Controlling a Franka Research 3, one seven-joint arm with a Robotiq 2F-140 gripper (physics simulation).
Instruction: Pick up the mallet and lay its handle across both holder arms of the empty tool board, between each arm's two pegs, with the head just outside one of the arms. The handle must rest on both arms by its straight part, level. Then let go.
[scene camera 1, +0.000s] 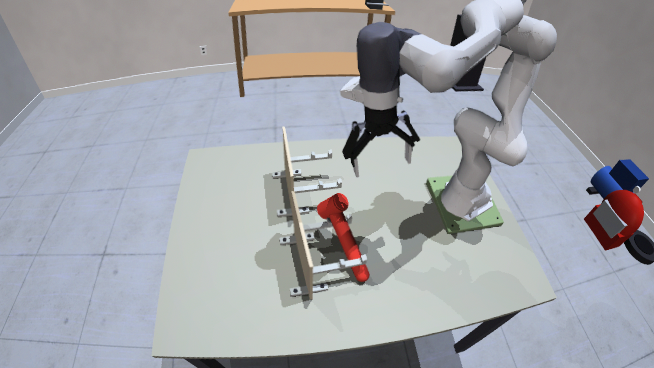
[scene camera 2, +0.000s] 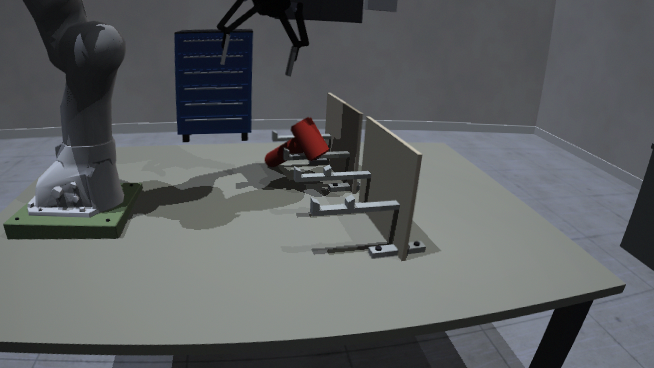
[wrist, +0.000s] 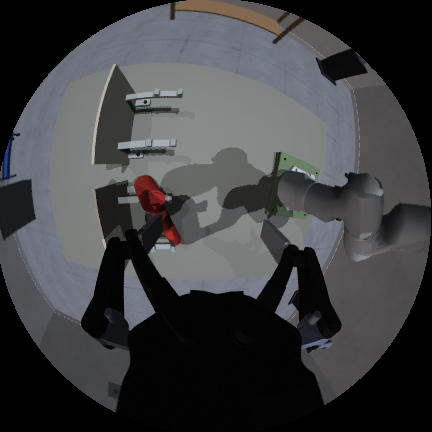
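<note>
The red mallet (scene camera 1: 345, 235) (scene camera 2: 310, 139) (wrist: 150, 192) leans tilted on one tool board (scene camera 1: 304, 250) (scene camera 2: 345, 130) (wrist: 112, 210), head raised towards the gap between the boards. Its handle slopes down over the inner arm (scene camera 2: 340, 155) (wrist: 130, 200) and appears to pass under the outer arm (scene camera 1: 327, 267), the handle end below arm level. The contact at the inner arm is partly hidden by the head. The other tool board (scene camera 1: 288, 160) (scene camera 2: 392, 175) (wrist: 112, 120) has two bare, pegged arms. My gripper (scene camera 1: 383, 167) (scene camera 2: 256, 69) (wrist: 212, 225) is open and empty, high above the table, towards the robot base from the boards.
The robot base stands on a green plate (scene camera 1: 450, 226) (scene camera 2: 62, 231) (wrist: 273, 185) on the table (scene camera 1: 215, 310) (scene camera 2: 225, 300). A wooden bench (scene camera 1: 300, 65) and a blue drawer cabinet (scene camera 2: 214, 82) stand beyond the table. The boards stand upright with a narrow gap between them.
</note>
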